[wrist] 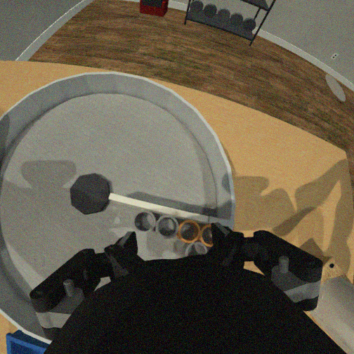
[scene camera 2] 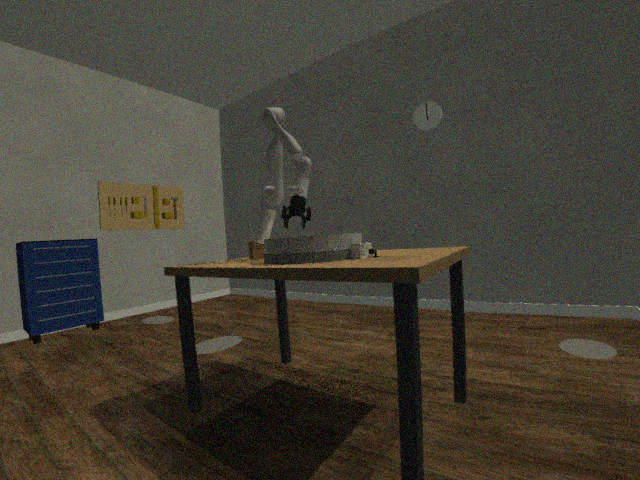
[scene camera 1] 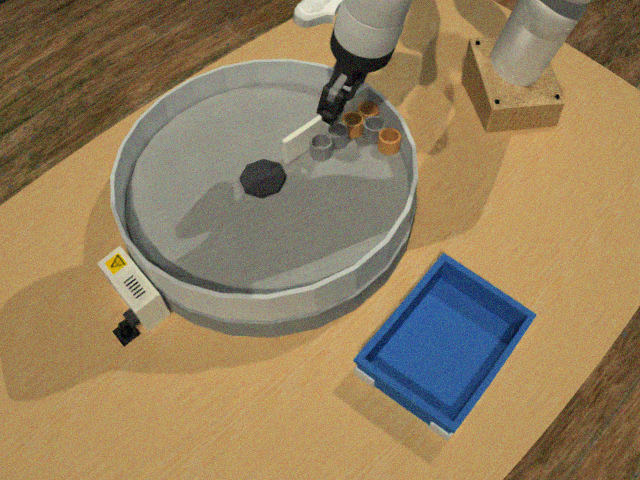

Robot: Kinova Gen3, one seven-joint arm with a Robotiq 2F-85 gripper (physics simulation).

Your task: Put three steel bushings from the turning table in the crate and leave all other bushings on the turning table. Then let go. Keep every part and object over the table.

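Places are measured from the arm's base along level axes (x ahead, y right, z down), in centimetres.
Where they show: gripper, fingertip midpoint: (scene camera 2: 293, 228) (scene camera 1: 343, 99); arm's base at its link origin: (scene camera 2: 259, 243) (scene camera 1: 516, 62).
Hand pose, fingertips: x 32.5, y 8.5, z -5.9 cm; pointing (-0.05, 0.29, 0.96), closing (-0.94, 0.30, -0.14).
Observation:
Things, the pixels of their top centre, and the offset from my fingertips. "pt": a spot on its surface instead.
- blue crate at its top centre: (scene camera 1: 450, 337) dx +12.2, dy -30.6, dz +9.3 cm
- pale upright divider at a spot on its surface: (scene camera 1: 302, 129) pt dx +5.1, dy +2.9, dz +4.3 cm
- dark hub at its top centre: (scene camera 1: 262, 176) dx +12.7, dy +3.0, dz +8.2 cm
- white box at a spot on its surface: (scene camera 1: 134, 289) pt dx +36.3, dy +1.1, dz +8.4 cm
The turning table (scene camera 1: 206, 129) (scene camera 2: 289, 249) (wrist: 125, 135) holds a cluster of bushings near its rim. Three are grey steel: one (scene camera 1: 321, 152) (wrist: 141, 226) nearest the hub, one (scene camera 1: 338, 138) (wrist: 163, 231) beside it, and one (scene camera 1: 372, 128) (wrist: 196, 245) among the orange ones. Orange bushings (scene camera 1: 355, 131) (scene camera 1: 369, 110) (scene camera 1: 389, 146) stand there too; two show in the wrist view, one partly behind a finger. My gripper (scene camera 1: 328, 114) (scene camera 2: 295, 226) (wrist: 173, 236) is open and empty, above the cluster. The blue crate (scene camera 1: 439, 346) (wrist: 25, 344) is empty.
A pale upright divider (scene camera 1: 302, 129) (wrist: 155, 206) runs from near the dark hub (scene camera 1: 262, 178) (wrist: 90, 193) beside the bushings. A raised wall rings the turning table. A white box (scene camera 1: 134, 289) sits at its outer side. The arm's base stands on a wooden block (scene camera 1: 524, 114).

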